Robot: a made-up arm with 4 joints. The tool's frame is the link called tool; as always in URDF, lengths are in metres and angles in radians.
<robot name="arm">
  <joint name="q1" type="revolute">
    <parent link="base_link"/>
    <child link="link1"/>
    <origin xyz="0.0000 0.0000 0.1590"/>
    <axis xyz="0 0 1"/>
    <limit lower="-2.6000" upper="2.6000"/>
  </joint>
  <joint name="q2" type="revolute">
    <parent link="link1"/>
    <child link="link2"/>
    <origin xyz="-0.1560 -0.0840 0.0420" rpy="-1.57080 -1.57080 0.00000"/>
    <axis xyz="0 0 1"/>
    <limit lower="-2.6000" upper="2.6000"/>
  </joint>
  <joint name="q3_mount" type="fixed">
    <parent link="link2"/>
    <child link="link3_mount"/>
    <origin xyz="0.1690 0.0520 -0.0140"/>
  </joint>
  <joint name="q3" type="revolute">
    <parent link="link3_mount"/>
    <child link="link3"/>
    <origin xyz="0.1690 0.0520 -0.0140" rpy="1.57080 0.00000 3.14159"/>
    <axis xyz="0 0 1"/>
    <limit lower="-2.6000" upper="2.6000"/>
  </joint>
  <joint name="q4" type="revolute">
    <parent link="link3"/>
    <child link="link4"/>
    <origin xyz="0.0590 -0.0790 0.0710" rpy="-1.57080 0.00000 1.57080"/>
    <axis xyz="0 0 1"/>
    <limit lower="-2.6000" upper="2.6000"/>
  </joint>
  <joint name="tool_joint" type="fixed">
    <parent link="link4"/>
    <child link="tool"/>
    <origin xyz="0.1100 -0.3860 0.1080" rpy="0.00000 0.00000 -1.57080"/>
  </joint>
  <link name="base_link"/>
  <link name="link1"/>
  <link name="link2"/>
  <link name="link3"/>
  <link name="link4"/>
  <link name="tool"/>
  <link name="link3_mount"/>
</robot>
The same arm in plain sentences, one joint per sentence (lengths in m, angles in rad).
The arm has four revolute joints in a row. What follows holds with every joint at zero, and every direction is one of the base frame's. The first joint is mounted 0.159 m along +z from the base frame's origin and turns about +z, from -2.6 to 2.6 rad. The second joint is mounted 0.156 m along -x and 0.084 m along -y and 0.042 m along +z from the first joint and turns about +y, from -2.6 to 2.6 rad. The third joint is mounted 0.104 m along +x and 0.028 m along -y and 0.338 m along +z from the second joint and turns about +x, from -2.6 to 2.6 rad. The fourth joint is mounted 0.071 m along +x and 0.079 m along -y and 0.059 m along -z from the third joint and turns about +z, from -2.6 to 2.6 rad. The tool frame, which is the frame that the pose is given for, is mounted 0.386 m along +x and 0.11 m along +y and 0.108 m along +z from the fourth joint; its axes are the base frame's turned by roll 0, pitch 0 and yaw 0 rad (as in URDF: about the fixed x, then y, then z).
